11 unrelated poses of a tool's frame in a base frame.
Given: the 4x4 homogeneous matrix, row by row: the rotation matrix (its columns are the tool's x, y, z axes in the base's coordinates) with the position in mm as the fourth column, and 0 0 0 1 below. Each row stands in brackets.
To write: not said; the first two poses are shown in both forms.
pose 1, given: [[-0.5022, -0.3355, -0.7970, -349.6], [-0.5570, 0.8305, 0.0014, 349.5], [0.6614, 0.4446, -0.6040, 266.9], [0, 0, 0, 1]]
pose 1, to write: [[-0.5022, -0.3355, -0.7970, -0.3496], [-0.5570, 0.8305, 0.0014, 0.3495], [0.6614, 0.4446, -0.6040, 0.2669], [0, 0, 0, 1]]
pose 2, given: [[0.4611, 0.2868, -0.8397, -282.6], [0.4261, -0.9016, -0.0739, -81.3], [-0.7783, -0.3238, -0.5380, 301.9], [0, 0, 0, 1]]
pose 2, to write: [[0.4611, 0.2868, -0.8397, -0.2826], [0.4261, -0.9016, -0.0739, -0.0813], [-0.7783, -0.3238, -0.5380, 0.3019], [0, 0, 0, 1]]
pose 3, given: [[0.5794, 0.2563, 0.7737, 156.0], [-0.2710, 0.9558, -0.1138, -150.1], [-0.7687, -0.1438, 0.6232, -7.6], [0, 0, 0, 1]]
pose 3, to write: [[0.5794, 0.2563, 0.7737, 0.1560], [-0.2710, 0.9558, -0.1138, -0.1501], [-0.7687, -0.1438, 0.6232, -0.0076], [0, 0, 0, 1]]
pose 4, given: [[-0.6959, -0.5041, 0.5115, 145.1], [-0.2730, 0.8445, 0.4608, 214.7], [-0.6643, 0.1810, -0.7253, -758.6], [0, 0, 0, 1]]
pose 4, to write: [[-0.6959, -0.5041, 0.5115, 0.1451], [-0.2730, 0.8445, 0.4608, 0.2147], [-0.6643, 0.1810, -0.7253, -0.7586], [0, 0, 0, 1]]
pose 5, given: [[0.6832, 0.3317, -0.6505, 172.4], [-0.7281, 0.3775, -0.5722, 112.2], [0.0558, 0.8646, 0.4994, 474.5], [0, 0, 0, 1]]
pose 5, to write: [[0.6832, 0.3317, -0.6505, 0.1724], [-0.7281, 0.3775, -0.5722, 0.1122], [0.0558, 0.8646, 0.4994, 0.4745], [0, 0, 0, 1]]
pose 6, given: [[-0.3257, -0.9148, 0.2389, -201.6], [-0.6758, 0.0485, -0.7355, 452.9], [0.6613, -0.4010, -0.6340, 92.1], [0, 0, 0, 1]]
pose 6, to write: [[-0.3257, -0.9148, 0.2389, -0.2016], [-0.6758, 0.0485, -0.7355, 0.4529], [0.6613, -0.4010, -0.6340, 0.0921], [0, 0, 0, 1]]
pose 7, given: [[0.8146, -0.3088, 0.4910, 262.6], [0.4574, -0.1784, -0.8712, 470.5], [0.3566, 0.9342, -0.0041, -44.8], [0, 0, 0, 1]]
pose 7, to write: [[0.8146, -0.3088, 0.4910, 0.2626], [0.4574, -0.1784, -0.8712, 0.4705], [0.3566, 0.9342, -0.0041, -0.0448], [0, 0, 0, 1]]
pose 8, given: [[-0.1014, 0.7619, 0.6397, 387.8], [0.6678, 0.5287, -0.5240, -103.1], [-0.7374, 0.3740, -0.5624, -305.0], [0, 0, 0, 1]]
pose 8, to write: [[-0.1014, 0.7619, 0.6397, 0.3878], [0.6678, 0.5287, -0.5240, -0.1031], [-0.7374, 0.3740, -0.5624, -0.3050], [0, 0, 0, 1]]
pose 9, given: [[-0.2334, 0.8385, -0.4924, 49.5], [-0.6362, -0.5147, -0.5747, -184.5], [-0.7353, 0.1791, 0.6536, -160.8], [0, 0, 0, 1]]
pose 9, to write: [[-0.2334, 0.8385, -0.4924, 0.0495], [-0.6362, -0.5147, -0.5747, -0.1845], [-0.7353, 0.1791, 0.6536, -0.1608], [0, 0, 0, 1]]
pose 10, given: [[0.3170, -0.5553, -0.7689, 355.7], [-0.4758, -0.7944, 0.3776, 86.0], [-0.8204, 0.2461, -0.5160, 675.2], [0, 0, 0, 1]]
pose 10, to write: [[0.3170, -0.5553, -0.7689, 0.3557], [-0.4758, -0.7944, 0.3776, 0.0860], [-0.8204, 0.2461, -0.5160, 0.6752], [0, 0, 0, 1]]
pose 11, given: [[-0.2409, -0.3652, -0.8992, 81.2], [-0.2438, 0.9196, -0.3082, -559.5], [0.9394, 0.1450, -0.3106, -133.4], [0, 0, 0, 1]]
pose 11, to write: [[-0.2409, -0.3652, -0.8992, 0.0812], [-0.2438, 0.9196, -0.3082, -0.5595], [0.9394, 0.1450, -0.3106, -0.1334], [0, 0, 0, 1]]
